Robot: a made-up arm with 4 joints.
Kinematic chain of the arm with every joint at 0, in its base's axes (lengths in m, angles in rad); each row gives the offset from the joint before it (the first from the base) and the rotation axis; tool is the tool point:
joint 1: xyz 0 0 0.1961 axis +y
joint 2: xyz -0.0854 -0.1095 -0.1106 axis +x
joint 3: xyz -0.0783 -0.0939 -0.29 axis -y
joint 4: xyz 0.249 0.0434 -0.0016 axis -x
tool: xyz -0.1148 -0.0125 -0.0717
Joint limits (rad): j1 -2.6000..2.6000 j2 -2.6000..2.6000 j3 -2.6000..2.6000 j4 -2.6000..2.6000
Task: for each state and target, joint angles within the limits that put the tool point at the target. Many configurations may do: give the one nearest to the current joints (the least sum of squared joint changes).
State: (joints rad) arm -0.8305 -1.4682 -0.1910 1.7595
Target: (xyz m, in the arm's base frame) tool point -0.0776 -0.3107 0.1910
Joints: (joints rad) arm -1.1721 -1.8526 0.1428 1.8143
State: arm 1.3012 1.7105 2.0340 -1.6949
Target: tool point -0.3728 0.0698 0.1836
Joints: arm 0.6826 0.8401 2.4940 -2.0112
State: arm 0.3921 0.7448 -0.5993 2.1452
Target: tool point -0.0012 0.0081 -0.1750
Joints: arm -0.0494 0.7614 -0.2566 2.3243
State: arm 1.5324 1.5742 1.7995 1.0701
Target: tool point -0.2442 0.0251 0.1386
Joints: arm 0.9020 1.3885 1.6088 0.4060
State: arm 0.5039 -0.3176 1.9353 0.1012
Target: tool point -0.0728 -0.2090 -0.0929
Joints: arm 0.0981 -0.1424 1.1510 0.1324
